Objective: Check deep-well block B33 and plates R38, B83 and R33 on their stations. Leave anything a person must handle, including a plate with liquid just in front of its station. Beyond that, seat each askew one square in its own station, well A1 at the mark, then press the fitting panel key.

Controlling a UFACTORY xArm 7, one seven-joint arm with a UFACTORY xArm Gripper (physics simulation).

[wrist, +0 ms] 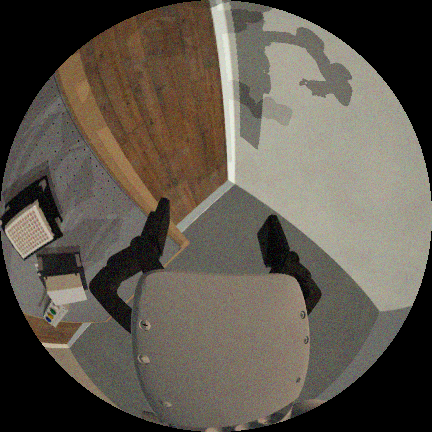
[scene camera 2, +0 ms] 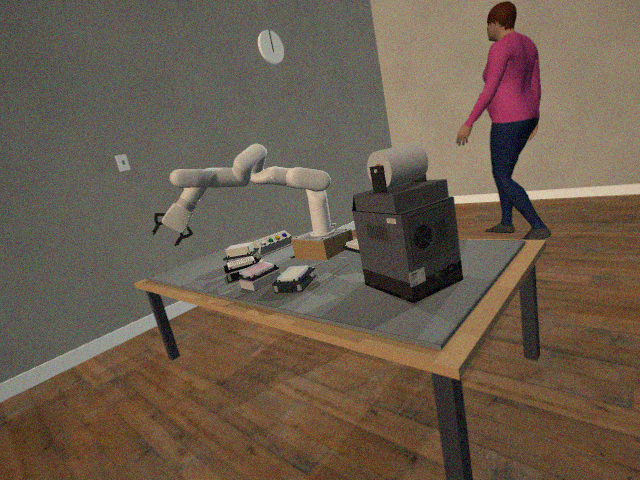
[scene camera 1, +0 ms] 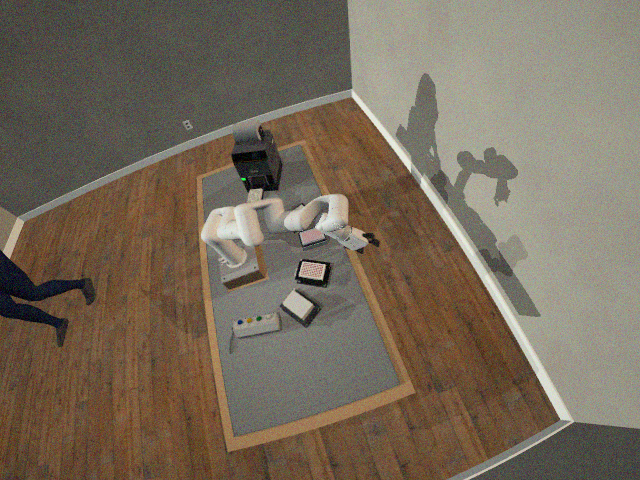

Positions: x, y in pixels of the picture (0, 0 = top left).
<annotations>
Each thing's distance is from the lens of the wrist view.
white plate [wrist: 66, 288]: 0.42 m
plate with red wells [wrist: 32, 230]: 0.33 m
The marked spots on the white plate and the plate with red wells are 0.17 m apart.
</annotations>
